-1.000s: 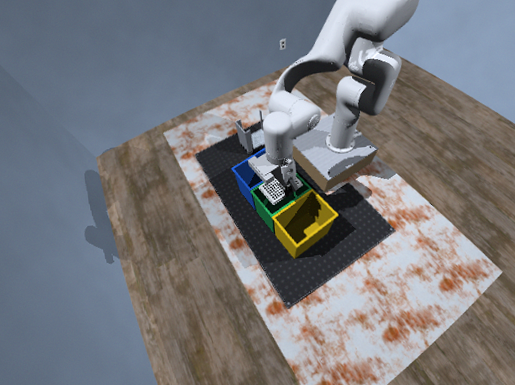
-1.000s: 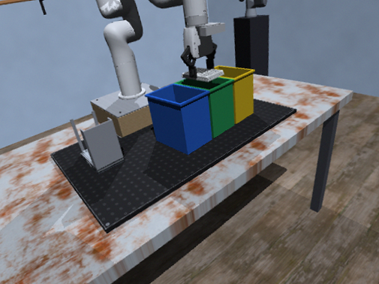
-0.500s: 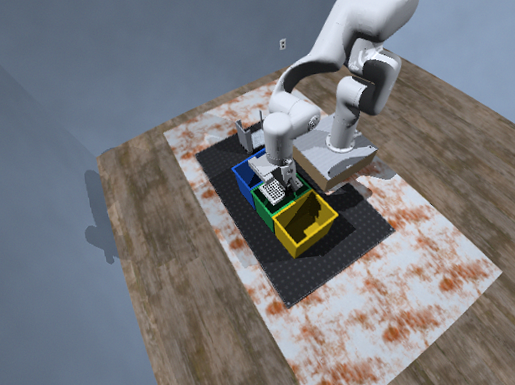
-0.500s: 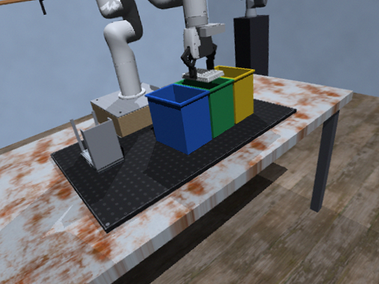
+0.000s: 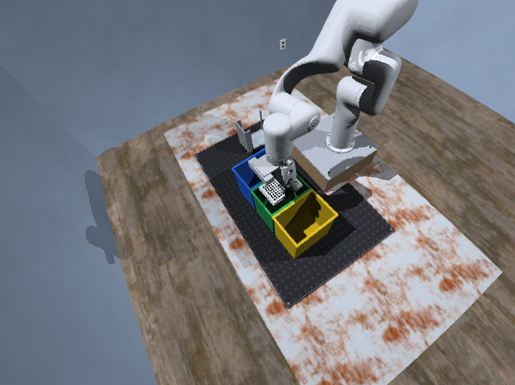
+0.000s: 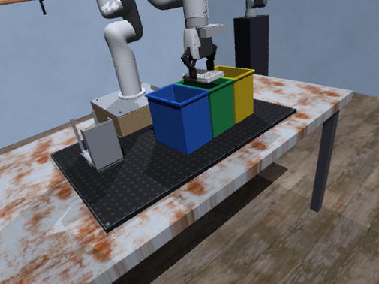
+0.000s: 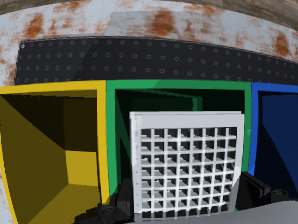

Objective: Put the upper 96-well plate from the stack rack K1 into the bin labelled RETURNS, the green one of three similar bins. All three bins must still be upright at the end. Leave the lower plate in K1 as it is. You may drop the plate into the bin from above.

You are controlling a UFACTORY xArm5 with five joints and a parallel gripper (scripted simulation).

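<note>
Right now my hand is 1 cm above the white 96-well plate. Round my hand: blue bin (13 cm to the right, 12 cm below, 3 cm ahead); then green bin (12 cm below); then yellow bin (13 cm to the left, 12 cm below, 3 cm behind).
</note>
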